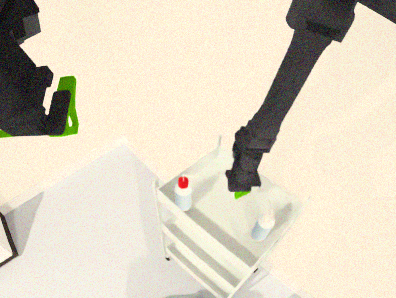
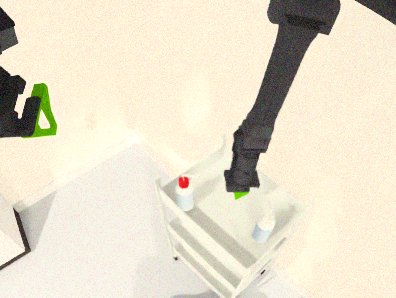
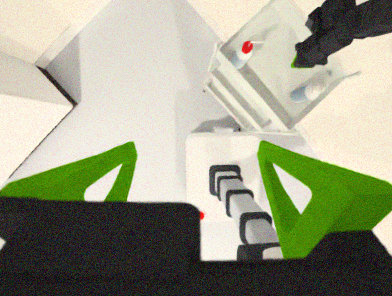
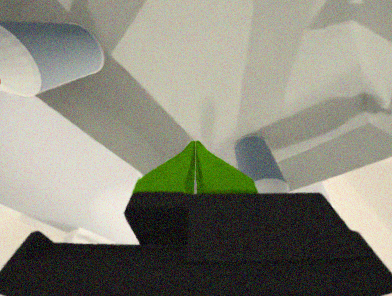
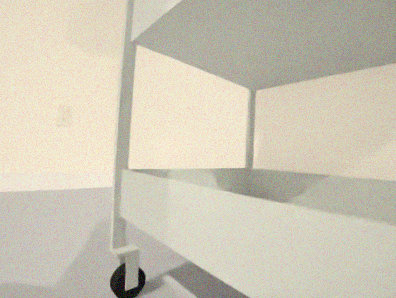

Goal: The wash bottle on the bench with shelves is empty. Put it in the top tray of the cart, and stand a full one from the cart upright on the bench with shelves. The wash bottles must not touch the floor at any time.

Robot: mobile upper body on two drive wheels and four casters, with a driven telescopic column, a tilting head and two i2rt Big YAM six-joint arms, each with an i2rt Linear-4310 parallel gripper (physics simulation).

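Frame: origin at the left arm's base, x ahead, y left, z up, level; centimetres.
Seen in the pictures: left gripper, fingertip midpoint: (image 1: 47, 130) (image 2: 31, 131) (image 3: 197, 148); right gripper, fingertip midpoint: (image 1: 235, 197) (image 2: 235, 198) (image 3: 291, 65) (image 4: 195, 147).
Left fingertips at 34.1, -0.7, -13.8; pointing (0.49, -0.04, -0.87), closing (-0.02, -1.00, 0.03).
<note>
Pixels of each thing's middle, then the offset from my left fingertips to it, as dx, dy, dz. "pt": a spot on its surface instead.
- red-capped wash bottle at the middle of its body: (image 4: 28, 57) (image 1: 186, 190) (image 2: 187, 190) (image 3: 245, 52) +29.3, -20.5, -52.2
- pale-capped wash bottle at the middle of its body: (image 4: 265, 180) (image 2: 265, 221) (image 1: 264, 220) (image 3: 310, 89) +15.9, -46.0, -52.2
- caster at a spot on its surface: (image 5: 127, 280) pt +30.5, -12.1, -123.6
A red-capped wash bottle (image 1: 183, 198) (image 2: 185, 198) (image 3: 242, 59) (image 4: 70, 52) and a pale-capped wash bottle (image 1: 262, 229) (image 2: 262, 231) (image 3: 301, 94) (image 4: 259, 157) stand in the top tray of the cart (image 1: 201, 229) (image 2: 205, 231) (image 5: 250, 230). Both look bluish low down. My right gripper (image 1: 242, 194) (image 2: 240, 195) (image 3: 292, 65) (image 4: 195, 147) is shut and empty, over the tray between the bottles, touching neither. My left gripper (image 1: 37, 120) (image 3: 197, 148) is open and empty, away from the cart. I cannot make out the bench with shelves.
A white block-like piece with a dark edge (image 1: 6, 245) (image 2: 12, 240) (image 3: 30, 112) stands at the left. My pale base (image 3: 197, 165) and segmented column (image 3: 240, 202) show near the cart. A caster (image 5: 127, 280) is under the cart's near corner; a wall is behind it.
</note>
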